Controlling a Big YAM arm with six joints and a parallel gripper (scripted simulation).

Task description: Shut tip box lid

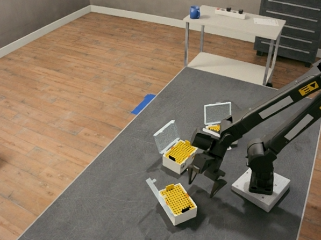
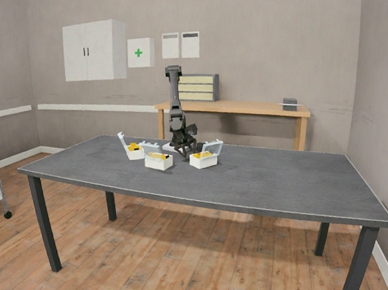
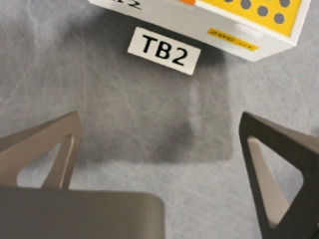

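Right now the label tag is 40 mm to the left of my hand, 30 mm below it and 20 mm ahead of it.
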